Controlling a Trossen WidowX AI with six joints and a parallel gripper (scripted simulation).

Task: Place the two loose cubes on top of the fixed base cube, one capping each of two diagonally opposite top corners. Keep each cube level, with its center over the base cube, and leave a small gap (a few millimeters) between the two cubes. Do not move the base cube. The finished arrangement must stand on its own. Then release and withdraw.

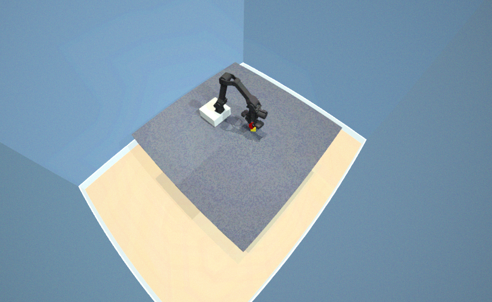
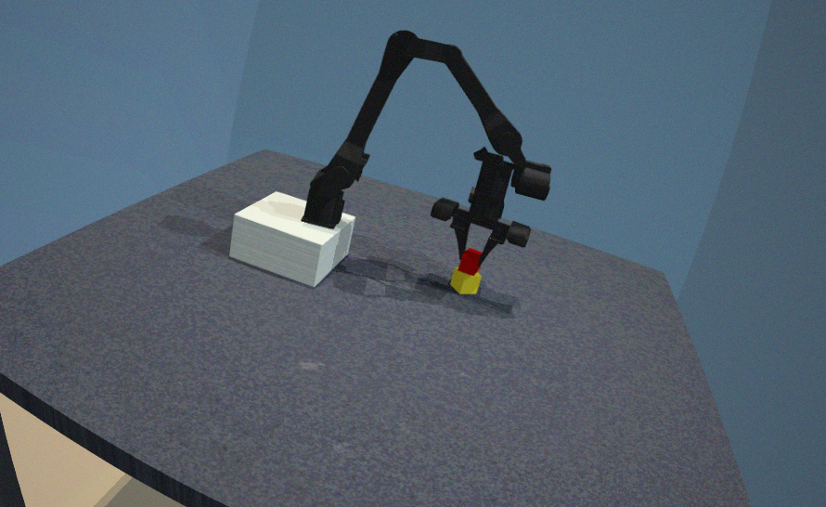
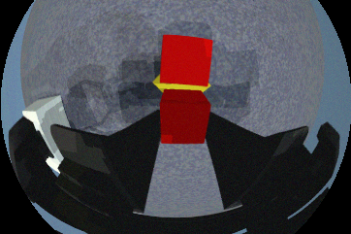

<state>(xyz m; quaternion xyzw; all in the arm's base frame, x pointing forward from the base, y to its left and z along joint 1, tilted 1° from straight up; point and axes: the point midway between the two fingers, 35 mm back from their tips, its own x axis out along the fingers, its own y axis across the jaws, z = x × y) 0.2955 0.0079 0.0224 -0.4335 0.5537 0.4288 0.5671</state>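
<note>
The red cube is 4 cm to the left of my gripper tip, 1 cm below it and 1 cm ahead of it.
</note>
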